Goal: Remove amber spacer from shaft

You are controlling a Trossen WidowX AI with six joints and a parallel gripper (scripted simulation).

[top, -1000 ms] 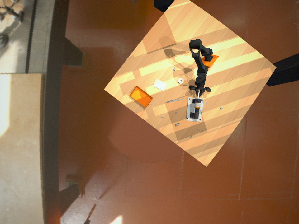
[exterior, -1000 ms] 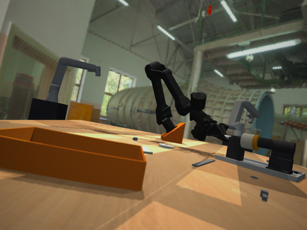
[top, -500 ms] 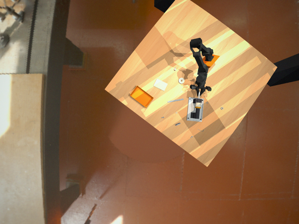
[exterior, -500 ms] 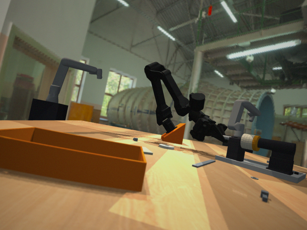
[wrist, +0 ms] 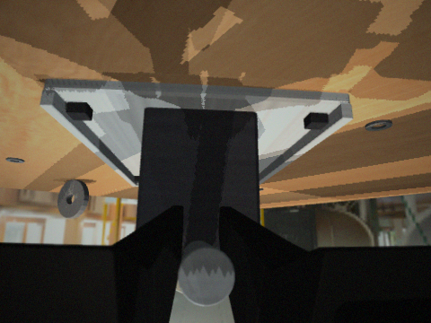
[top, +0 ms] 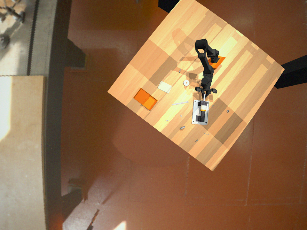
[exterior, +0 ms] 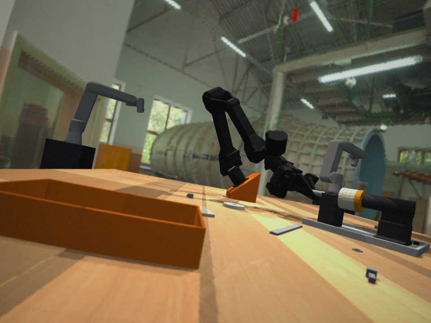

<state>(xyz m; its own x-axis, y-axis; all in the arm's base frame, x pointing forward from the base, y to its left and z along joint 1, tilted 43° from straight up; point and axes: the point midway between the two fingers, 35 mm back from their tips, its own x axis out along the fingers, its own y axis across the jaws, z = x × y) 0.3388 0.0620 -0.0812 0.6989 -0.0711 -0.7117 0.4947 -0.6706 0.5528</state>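
Now: the grey shaft 40 mm ahead of my gripper tip, 20 mm to the left of it and 20 mm above it. The rest, counted from my gripper tip: white ring 50 mm behind, 210 mm to the right, 60 mm below; grey strip 150 mm ahead, 150 mm to the right, 60 mm below; amber spacer 90 mm ahead, 50 mm to the left, 20 mm above.
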